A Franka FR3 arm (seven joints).
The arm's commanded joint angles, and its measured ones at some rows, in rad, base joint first. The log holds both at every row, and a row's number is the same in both.
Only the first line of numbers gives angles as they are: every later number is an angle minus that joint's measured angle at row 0.
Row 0, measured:
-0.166 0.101 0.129 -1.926 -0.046 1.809 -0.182
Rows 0 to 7, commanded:
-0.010 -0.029 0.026 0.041 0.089 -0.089 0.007
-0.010 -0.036 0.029 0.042 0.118 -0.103 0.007
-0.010 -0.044 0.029 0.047 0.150 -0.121 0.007
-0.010 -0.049 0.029 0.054 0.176 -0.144 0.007
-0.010 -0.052 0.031 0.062 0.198 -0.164 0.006
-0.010 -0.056 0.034 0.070 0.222 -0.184 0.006
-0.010 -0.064 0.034 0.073 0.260 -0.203 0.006
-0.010 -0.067 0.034 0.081 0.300 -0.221 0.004
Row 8, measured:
0.000 -0.049 0.024 0.055 0.204 -0.155 0.000
